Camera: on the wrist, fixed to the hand. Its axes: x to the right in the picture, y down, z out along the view.
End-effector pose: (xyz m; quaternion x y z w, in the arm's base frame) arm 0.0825 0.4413 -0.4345 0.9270 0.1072 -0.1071 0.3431
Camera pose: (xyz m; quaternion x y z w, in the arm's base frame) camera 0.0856 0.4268 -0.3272 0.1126 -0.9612 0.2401 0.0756
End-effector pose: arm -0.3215 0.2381 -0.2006 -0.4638 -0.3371 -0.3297 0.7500
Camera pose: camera -0.2606 0.2059 -0.2842 -0.3354 0.3677 0.8080 0.3152
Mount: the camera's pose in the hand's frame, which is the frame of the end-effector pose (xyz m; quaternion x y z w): -0.0281 0.0774 -0.0704 0.0458 -0.1033 0.9936 0.0016
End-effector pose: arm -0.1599 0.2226 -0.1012 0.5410 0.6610 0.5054 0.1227
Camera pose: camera -0.1533 0.1539 -0.0177 -0.7154 0.5260 -0.0366 0.4584
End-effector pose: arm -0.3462 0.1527 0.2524 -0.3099 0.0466 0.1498 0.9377
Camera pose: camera -0.3965 0.1628 0.1570 -0.1042 -0.2180 -0.9618 0.1283
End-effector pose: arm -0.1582 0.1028 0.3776 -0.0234 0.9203 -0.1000 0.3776
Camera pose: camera -0.1849 0.1936 0.4303 0.9213 -0.0189 0.3353 0.1961
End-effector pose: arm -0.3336 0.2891 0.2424 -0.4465 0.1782 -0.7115 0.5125
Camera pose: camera -0.3449 0.2679 0.1368 0.1263 0.3584 0.5460 0.7466
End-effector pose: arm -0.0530 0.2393 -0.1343 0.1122 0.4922 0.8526 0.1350
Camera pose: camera -0.0587 0.1357 -0.1032 -0.5835 0.0856 -0.1014 0.8012
